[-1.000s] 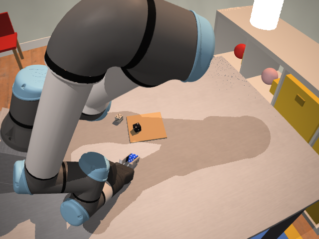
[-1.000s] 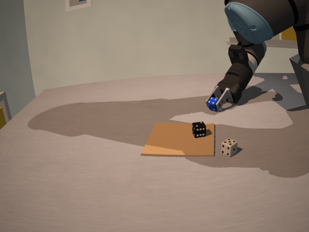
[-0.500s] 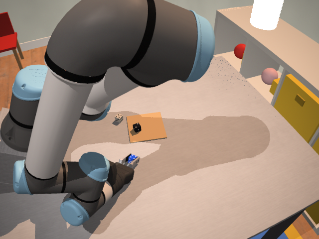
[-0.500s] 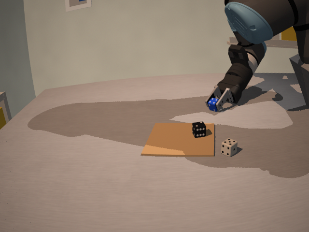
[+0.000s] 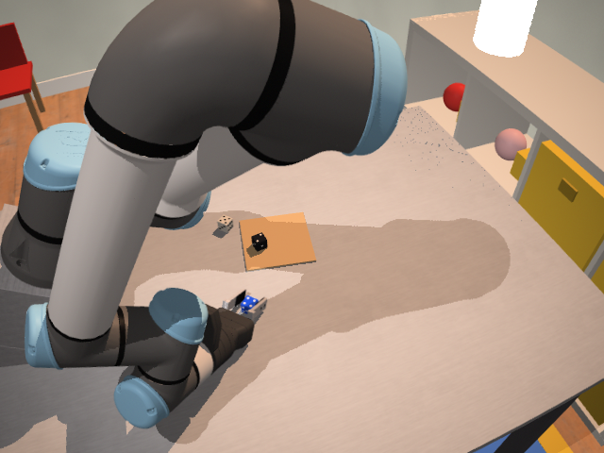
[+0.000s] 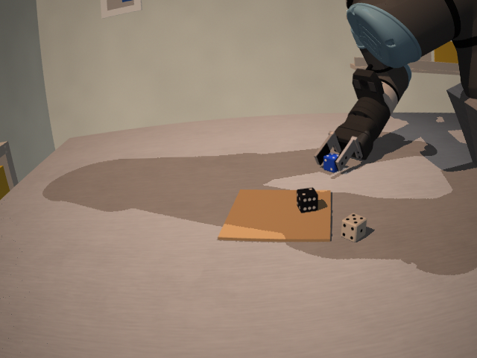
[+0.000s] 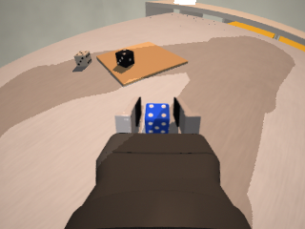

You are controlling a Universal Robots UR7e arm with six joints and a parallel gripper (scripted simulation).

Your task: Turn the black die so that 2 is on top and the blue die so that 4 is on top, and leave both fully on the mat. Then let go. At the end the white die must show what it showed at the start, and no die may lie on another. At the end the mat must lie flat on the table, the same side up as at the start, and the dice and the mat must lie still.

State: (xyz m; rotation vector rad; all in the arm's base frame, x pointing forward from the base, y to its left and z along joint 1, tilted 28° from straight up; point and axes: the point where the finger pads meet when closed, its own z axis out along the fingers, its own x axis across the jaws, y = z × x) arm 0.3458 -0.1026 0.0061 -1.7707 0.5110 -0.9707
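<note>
Right now my hand is 1 cm above the blue die. Round my hand: white die (2 cm ahead, 22 cm to the left, 1 cm below); black die (7 cm ahead, 14 cm to the left, 1 cm below); orange mat (11 cm ahead, 14 cm to the left, 2 cm below).
</note>
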